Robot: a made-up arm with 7 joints. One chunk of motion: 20 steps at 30 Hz.
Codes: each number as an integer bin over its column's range. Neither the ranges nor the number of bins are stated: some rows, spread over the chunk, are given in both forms.
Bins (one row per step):
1: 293 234 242 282 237 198 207
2: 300 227 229 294 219 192 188
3: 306 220 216 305 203 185 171
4: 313 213 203 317 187 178 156
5: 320 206 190 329 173 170 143
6: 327 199 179 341 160 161 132
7: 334 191 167 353 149 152 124
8: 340 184 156 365 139 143 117
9: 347 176 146 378 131 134 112
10: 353 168 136 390 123 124 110
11: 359 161 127 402 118 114 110
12: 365 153 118 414 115 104 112
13: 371 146 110 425 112 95 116
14: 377 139 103 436 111 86 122
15: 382 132 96 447 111 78 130
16: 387 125 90 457 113 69 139
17: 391 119 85 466 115 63 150
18: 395 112 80 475 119 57 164
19: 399 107 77 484 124 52 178
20: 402 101 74 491 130 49 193
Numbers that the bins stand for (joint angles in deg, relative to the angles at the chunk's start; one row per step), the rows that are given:
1: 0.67 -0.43 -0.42 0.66 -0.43 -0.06 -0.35
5: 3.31 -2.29 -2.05 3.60 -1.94 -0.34 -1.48
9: 5.95 -4.29 -3.43 6.67 -2.92 -0.69 -2.03
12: 7.71 -5.82 -4.31 8.93 -3.30 -0.98 -2.03
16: 9.87 -7.68 -5.18 11.62 -3.35 -1.32 -1.55
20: 11.33 -9.28 -5.68 13.75 -2.95 -1.52 -0.60
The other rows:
2: 1.35 -0.90 -0.83 1.41 -0.86 -0.12 -0.69
3: 1.94 -1.36 -1.24 2.10 -1.23 -0.19 -0.99
4: 2.63 -1.83 -1.64 2.85 -1.61 -0.26 -1.25
6: 4.00 -2.76 -2.40 4.35 -2.24 -0.42 -1.68
7: 4.68 -3.29 -2.77 5.11 -2.50 -0.51 -1.82
8: 5.27 -3.76 -3.12 5.86 -2.74 -0.60 -1.94
10: 6.54 -4.82 -3.74 7.42 -3.11 -0.79 -2.06
11: 7.13 -5.29 -4.02 8.17 -3.23 -0.88 -2.06
13: 8.30 -6.29 -4.56 9.61 -3.37 -1.07 -1.96
14: 8.89 -6.75 -4.77 10.30 -3.39 -1.16 -1.85
15: 9.38 -7.22 -4.99 10.99 -3.39 -1.24 -1.71
17: 10.26 -8.08 -5.34 12.18 -3.30 -1.38 -1.36
18: 10.65 -8.55 -5.50 12.75 -3.21 -1.44 -1.11
19: 11.04 -8.88 -5.59 13.31 -3.09 -1.49 -0.86

